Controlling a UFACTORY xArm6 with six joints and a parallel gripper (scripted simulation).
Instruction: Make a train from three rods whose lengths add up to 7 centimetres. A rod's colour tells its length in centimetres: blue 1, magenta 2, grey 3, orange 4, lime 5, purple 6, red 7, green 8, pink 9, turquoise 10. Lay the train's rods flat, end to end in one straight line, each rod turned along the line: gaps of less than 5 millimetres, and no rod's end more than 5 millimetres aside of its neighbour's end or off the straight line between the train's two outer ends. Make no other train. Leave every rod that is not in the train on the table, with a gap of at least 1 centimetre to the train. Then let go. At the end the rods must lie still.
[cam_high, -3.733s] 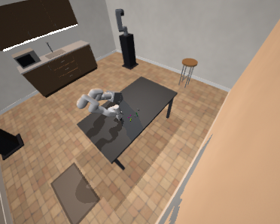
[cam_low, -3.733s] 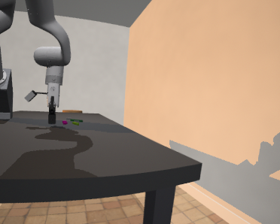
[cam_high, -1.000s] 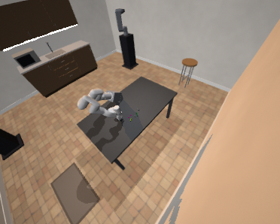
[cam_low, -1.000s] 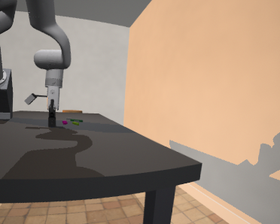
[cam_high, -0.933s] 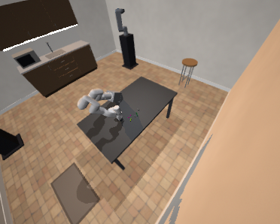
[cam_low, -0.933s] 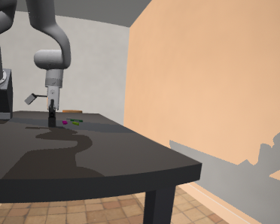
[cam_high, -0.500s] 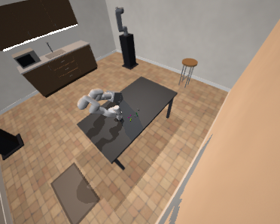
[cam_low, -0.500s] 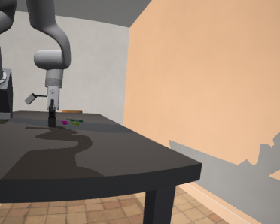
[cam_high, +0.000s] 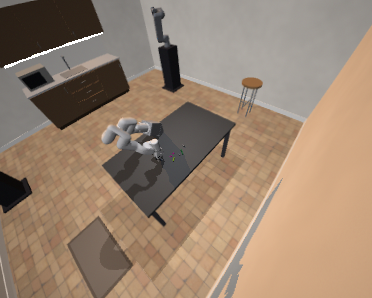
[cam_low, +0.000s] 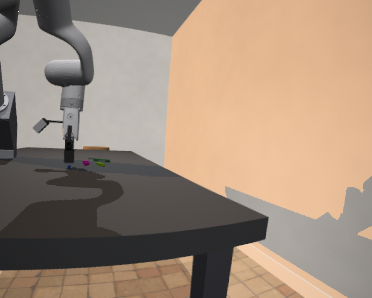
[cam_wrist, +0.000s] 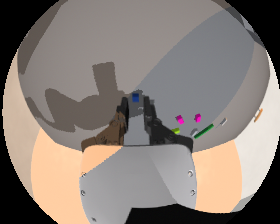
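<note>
Right now the blue rod is 4 cm below my hand. Round my hand: pale grey piece 11 cm ahead, 18 cm to the left, 4 cm below; lime rod 11 cm ahead, 9 cm to the left, 4 cm below; magenta rod 5 cm ahead, 10 cm to the left, 4 cm below.
</note>
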